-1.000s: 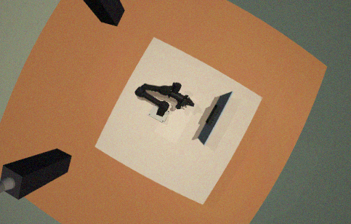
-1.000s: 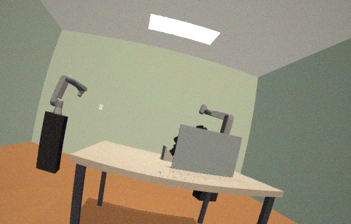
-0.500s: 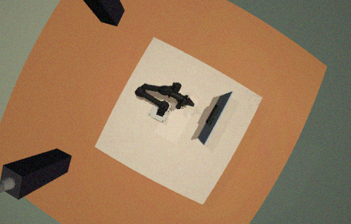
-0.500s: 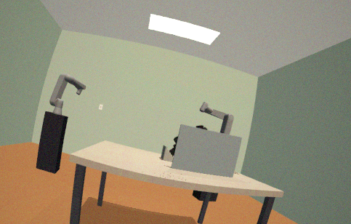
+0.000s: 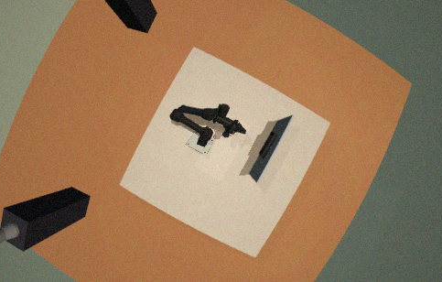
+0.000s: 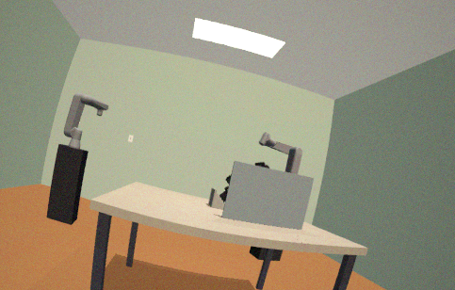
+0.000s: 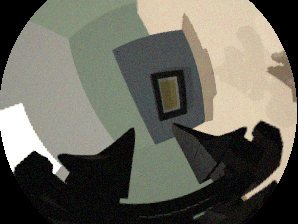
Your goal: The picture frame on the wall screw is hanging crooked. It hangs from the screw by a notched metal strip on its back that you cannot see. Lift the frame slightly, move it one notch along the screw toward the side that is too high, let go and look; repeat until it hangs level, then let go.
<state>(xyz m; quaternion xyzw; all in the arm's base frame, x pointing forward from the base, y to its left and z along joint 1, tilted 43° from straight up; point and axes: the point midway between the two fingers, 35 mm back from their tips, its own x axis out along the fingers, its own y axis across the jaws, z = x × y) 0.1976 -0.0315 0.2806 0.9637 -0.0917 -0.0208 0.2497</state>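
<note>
My gripper tip is now 190 mm short of the picture frame, 10 mm to the left of it and 90 mm above it. From my gripper tip the other things lie so: blue-grey wall panel (200 mm ahead, 30 mm to the right, 110 mm below).
</note>
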